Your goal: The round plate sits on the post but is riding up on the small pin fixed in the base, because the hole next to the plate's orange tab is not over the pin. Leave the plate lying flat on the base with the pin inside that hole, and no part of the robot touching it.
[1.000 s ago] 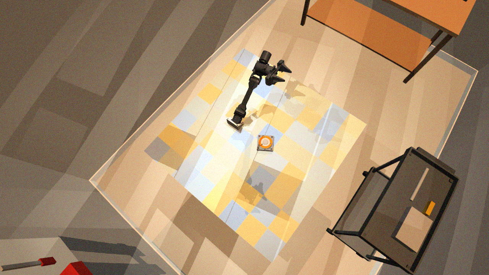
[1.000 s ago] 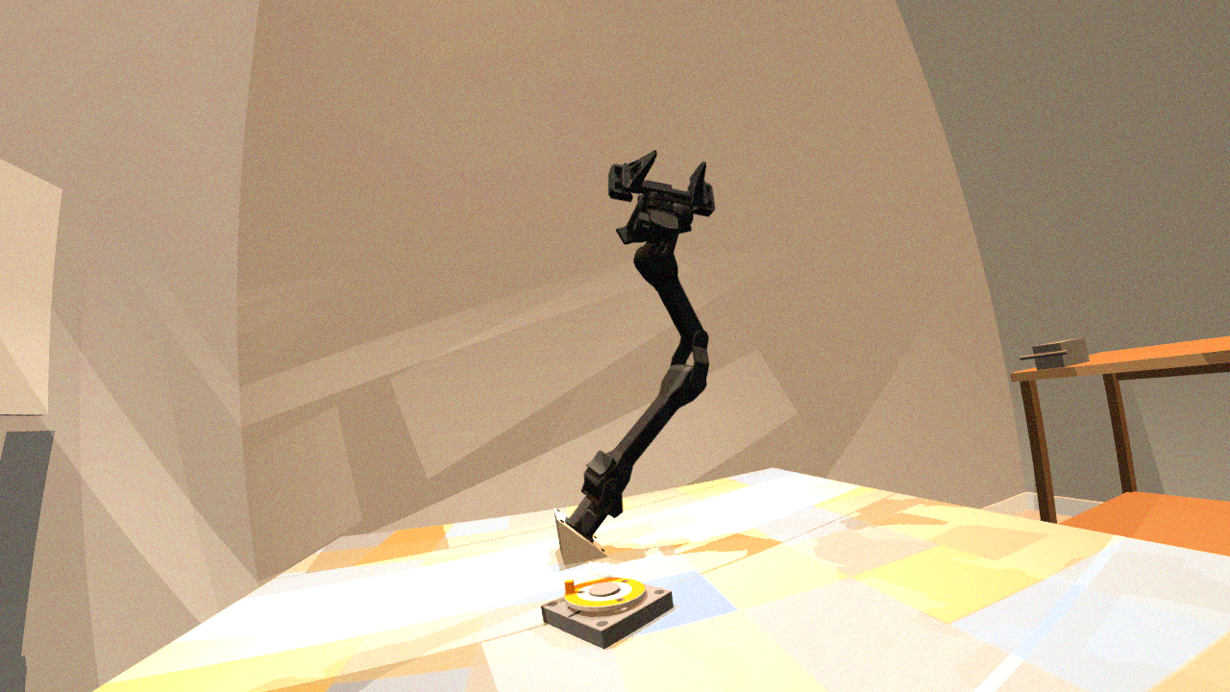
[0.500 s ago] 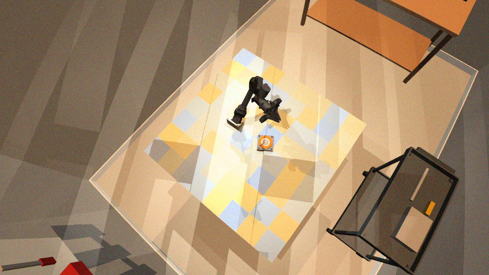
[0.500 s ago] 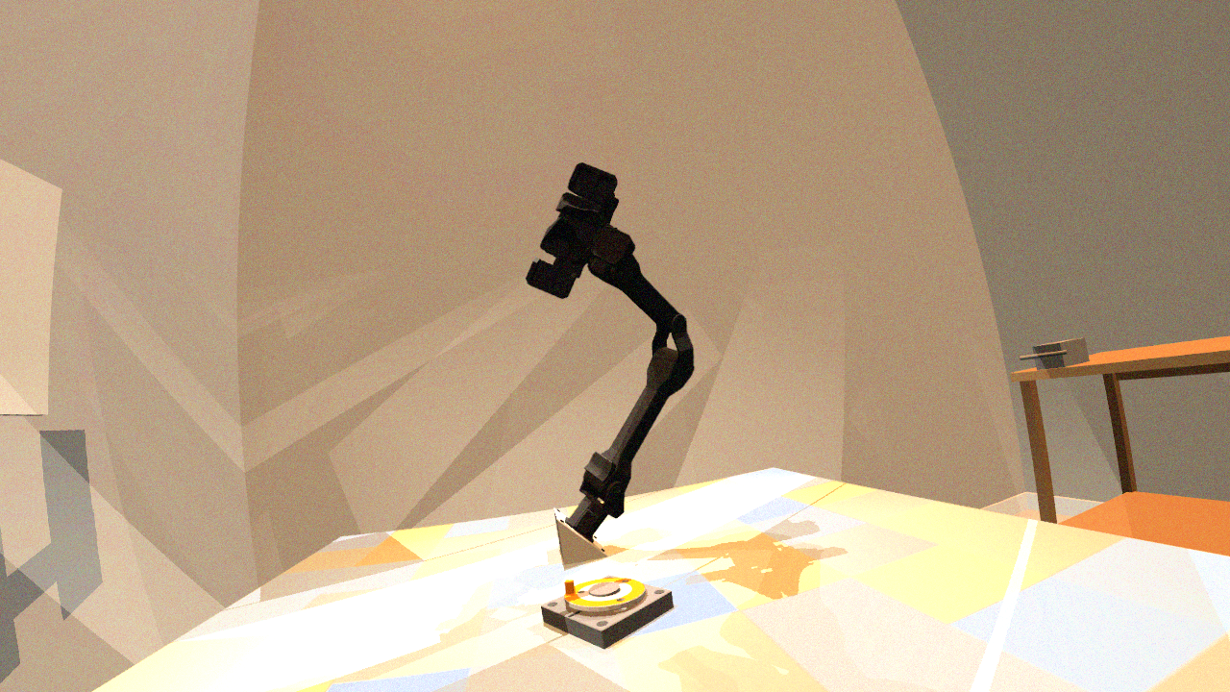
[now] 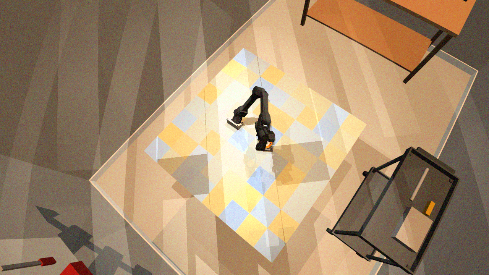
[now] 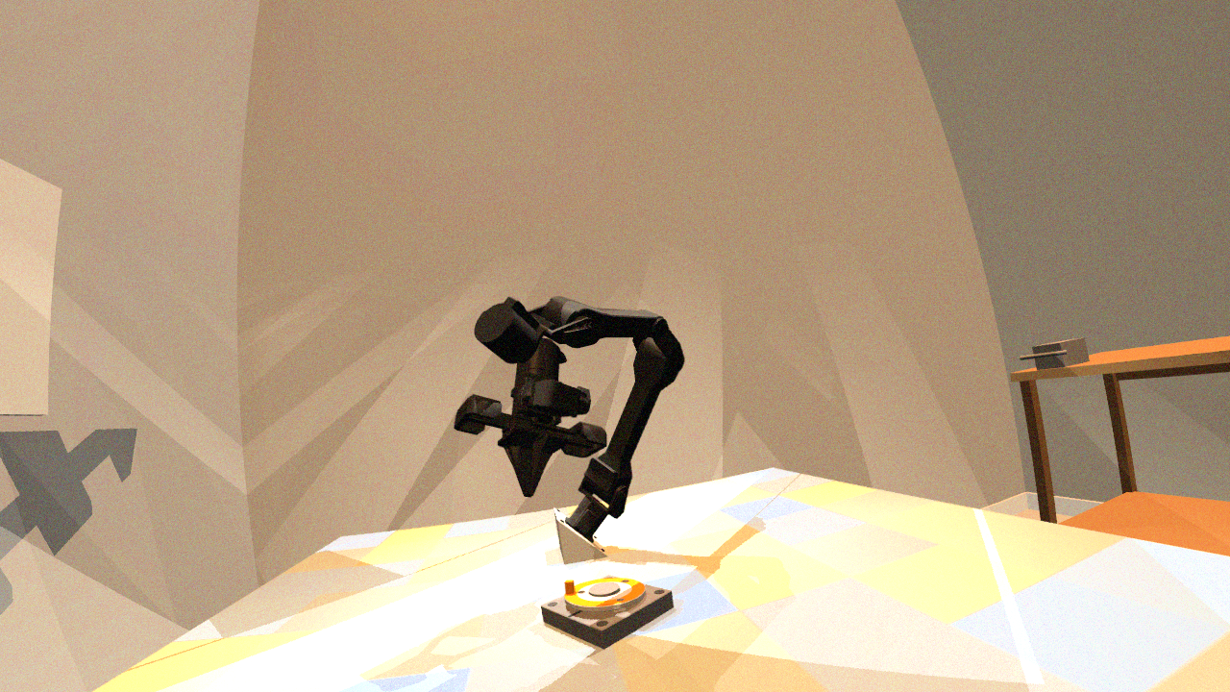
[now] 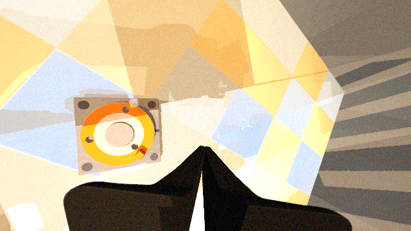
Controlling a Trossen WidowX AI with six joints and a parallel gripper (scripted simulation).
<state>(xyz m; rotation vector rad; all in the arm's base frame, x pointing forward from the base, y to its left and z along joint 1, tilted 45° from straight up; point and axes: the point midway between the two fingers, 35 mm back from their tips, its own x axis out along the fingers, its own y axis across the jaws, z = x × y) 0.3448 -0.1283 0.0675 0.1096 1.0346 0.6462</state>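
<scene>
Now: gripper tip 6 cm past the square grey base, 7 cm to the right of it and 16 cm above it.
</scene>
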